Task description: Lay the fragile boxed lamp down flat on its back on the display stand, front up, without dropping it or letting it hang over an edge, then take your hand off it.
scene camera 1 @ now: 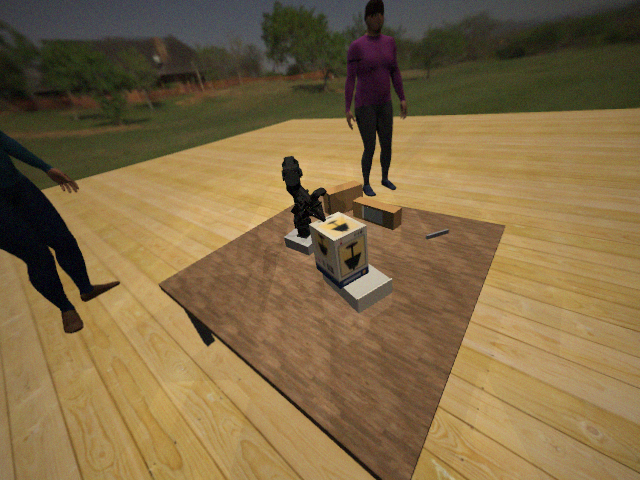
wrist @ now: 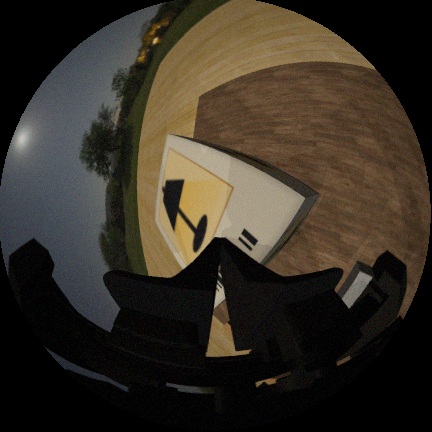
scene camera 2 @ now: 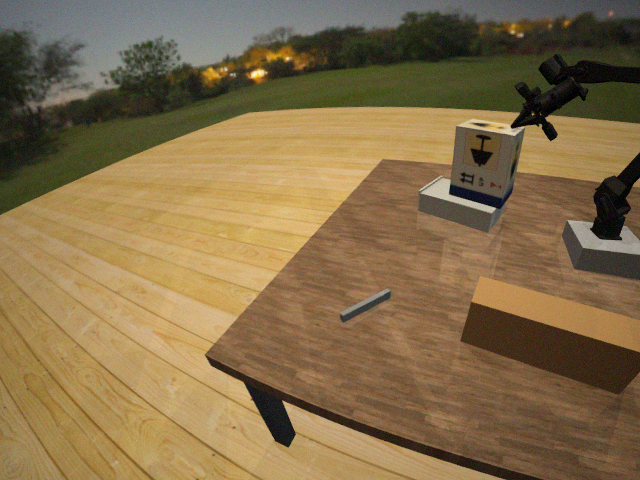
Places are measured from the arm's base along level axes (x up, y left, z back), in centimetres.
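Pixels of known places: gripper, fingertip midpoint: (scene camera 1: 325, 221) (wrist: 218, 242) (scene camera 2: 510, 127); arm's base, origin of the base link: (scene camera 1: 304, 234) (scene camera 2: 605, 234).
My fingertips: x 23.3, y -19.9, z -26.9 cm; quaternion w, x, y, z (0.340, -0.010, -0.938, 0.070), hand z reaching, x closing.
Note:
For each thing: its top centre in the pictures, then the offset to it from my fingertips. "spot": a spot on its surface instead. Level surfaces: height alone.
- brown box, surface spot: (scene camera 2: 547, 330) spot: dx -20.2, dy +60.4, dz -3.8 cm
- grey bar, middle of its top: (scene camera 2: 366, 301) (scene camera 1: 437, 232) dx -27.7, dy +49.8, dz -37.3 cm
- brown table, its level: dx -29.9 cm
The white boxed lamp (scene camera 1: 326, 253) (scene camera 2: 483, 178) (wrist: 270, 192) stands upright on the display stand (scene camera 1: 369, 289) (scene camera 2: 454, 212), at the stand's end nearer the arm. The lamp pictures on its sides in the scene views appear upside down, with the dark blue band at the bottom. Its top face also bears a lamp picture. Its arm-side bottom edge appears to reach or slightly pass the stand's edge; the exact overlap is unclear. My gripper (scene camera 1: 324, 219) (scene camera 2: 513, 126) (wrist: 218, 242) is shut and empty, pointing down at the box's top edge on the arm side, at or very near it. Contact cannot be told.
Two brown cardboard boxes (scene camera 1: 343, 197) (scene camera 1: 379, 212) stand behind; one brown box (scene camera 2: 547, 330) shows in scene camera 2. A grey bar (scene camera 1: 437, 234) (scene camera 2: 365, 305) lies on the brown table (scene camera 1: 336, 361) (scene camera 2: 310, 351). The arm's base block (scene camera 1: 298, 242) (scene camera 2: 602, 255) stands beside the stand. Two people stand off the table.

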